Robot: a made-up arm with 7 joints.
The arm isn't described. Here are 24 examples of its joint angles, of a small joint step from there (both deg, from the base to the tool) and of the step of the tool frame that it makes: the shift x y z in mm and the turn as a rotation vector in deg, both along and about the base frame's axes.
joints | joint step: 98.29 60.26 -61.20 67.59 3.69 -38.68 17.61 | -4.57 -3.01 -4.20 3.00 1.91 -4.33 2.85
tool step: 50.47 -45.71 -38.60 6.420 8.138 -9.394
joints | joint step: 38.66 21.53 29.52 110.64 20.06 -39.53 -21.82 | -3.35 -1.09 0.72 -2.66 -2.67 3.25 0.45
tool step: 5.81 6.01 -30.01 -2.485 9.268 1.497
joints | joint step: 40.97 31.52 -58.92 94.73 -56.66 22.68 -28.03 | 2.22 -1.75 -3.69 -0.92 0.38 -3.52 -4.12
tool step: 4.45 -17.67 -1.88 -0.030 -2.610 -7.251
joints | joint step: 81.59 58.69 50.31 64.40 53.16 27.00 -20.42 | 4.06 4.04 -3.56 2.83 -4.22 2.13 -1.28
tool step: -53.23 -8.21 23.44 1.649 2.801 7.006
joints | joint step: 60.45 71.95 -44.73 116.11 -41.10 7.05 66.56 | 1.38 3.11 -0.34 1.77 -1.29 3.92 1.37
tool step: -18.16 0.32 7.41 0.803 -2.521 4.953
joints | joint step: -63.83 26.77 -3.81 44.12 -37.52 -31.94 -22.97 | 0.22 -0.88 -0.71 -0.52 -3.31 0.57 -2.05
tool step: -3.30 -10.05 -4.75 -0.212 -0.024 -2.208
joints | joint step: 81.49 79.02 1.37 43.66 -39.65 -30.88 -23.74 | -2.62 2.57 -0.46 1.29 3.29 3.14 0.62
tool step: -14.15 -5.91 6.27 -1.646 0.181 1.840
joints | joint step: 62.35 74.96 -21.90 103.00 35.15 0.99 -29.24 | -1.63 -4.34 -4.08 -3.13 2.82 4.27 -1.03
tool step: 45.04 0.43 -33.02 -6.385 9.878 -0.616
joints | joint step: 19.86 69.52 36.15 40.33 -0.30 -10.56 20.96 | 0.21 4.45 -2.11 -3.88 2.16 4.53 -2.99
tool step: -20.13 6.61 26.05 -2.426 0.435 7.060
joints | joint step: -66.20 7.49 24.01 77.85 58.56 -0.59 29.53 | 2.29 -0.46 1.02 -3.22 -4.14 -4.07 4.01
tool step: -2.65 4.97 -12.57 2.928 -2.729 -3.707
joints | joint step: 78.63 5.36 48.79 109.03 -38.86 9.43 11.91 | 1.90 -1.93 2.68 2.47 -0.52 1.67 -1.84
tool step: -6.38 -9.95 -9.15 -5.096 -3.827 0.748
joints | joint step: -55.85 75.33 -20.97 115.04 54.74 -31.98 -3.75 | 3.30 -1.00 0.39 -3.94 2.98 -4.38 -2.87
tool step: 8.27 17.50 -7.62 1.691 -4.918 8.044
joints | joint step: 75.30 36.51 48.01 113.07 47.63 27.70 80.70 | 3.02 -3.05 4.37 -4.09 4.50 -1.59 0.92
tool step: 19.01 19.27 -11.59 -3.215 -6.644 -7.482
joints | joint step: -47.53 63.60 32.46 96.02 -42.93 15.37 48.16 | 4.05 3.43 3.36 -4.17 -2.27 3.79 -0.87
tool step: 12.46 15.96 40.53 7.492 -7.458 4.861
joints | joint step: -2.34 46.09 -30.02 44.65 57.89 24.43 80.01 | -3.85 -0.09 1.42 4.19 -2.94 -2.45 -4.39
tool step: -11.58 -10.68 -2.90 4.150 -0.580 -2.989
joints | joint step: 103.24 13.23 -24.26 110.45 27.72 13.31 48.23 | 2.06 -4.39 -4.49 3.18 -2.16 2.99 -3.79
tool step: -21.27 -38.73 -5.54 1.917 -1.722 -1.513
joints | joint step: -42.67 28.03 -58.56 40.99 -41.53 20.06 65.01 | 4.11 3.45 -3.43 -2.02 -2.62 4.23 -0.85
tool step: 33.86 31.10 -4.24 4.855 -3.828 -9.213
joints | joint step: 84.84 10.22 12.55 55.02 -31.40 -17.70 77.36 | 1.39 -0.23 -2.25 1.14 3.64 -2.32 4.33
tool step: -3.92 -13.07 20.43 4.785 -2.507 -4.812
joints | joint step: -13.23 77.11 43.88 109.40 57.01 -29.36 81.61 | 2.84 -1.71 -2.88 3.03 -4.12 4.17 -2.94
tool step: -4.82 -11.58 -6.44 0.176 1.519 2.363
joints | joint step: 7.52 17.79 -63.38 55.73 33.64 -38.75 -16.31 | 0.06 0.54 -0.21 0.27 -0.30 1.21 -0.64
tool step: 0.08 4.14 1.93 1.360 0.669 0.036
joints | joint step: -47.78 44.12 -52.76 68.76 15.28 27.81 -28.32 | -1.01 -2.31 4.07 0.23 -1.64 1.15 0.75
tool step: 1.10 -6.93 -3.04 0.587 -1.016 2.140
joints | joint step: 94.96 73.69 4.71 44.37 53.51 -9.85 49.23 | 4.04 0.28 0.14 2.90 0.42 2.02 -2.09
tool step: -21.34 -9.59 14.37 0.066 -4.421 -0.524
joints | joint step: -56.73 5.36 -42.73 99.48 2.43 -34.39 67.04 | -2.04 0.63 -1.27 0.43 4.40 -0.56 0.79
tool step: -18.54 -4.31 6.42 -3.491 4.128 1.159
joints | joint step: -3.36 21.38 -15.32 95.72 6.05 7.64 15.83 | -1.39 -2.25 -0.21 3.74 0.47 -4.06 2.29
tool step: -6.07 -19.85 4.63 -5.125 -5.029 -4.263
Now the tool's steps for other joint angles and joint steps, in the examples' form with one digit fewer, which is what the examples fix.
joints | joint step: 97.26 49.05 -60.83 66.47 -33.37 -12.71 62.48 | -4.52 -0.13 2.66 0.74 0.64 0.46 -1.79
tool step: 10.5 2.8 -23.2 -2.59 0.73 -1.62
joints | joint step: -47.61 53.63 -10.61 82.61 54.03 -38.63 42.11 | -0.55 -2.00 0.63 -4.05 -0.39 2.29 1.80
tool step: -24.9 11.6 -11.0 1.18 4.78 1.38
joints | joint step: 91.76 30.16 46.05 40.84 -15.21 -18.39 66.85 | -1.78 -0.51 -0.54 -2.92 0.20 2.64 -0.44
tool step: 21.5 -7.2 -20.5 -2.39 5.21 -3.94
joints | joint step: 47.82 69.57 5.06 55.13 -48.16 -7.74 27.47 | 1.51 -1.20 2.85 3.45 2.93 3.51 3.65
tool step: -10.0 -9.0 9.4 -4.40 -5.03 -0.74
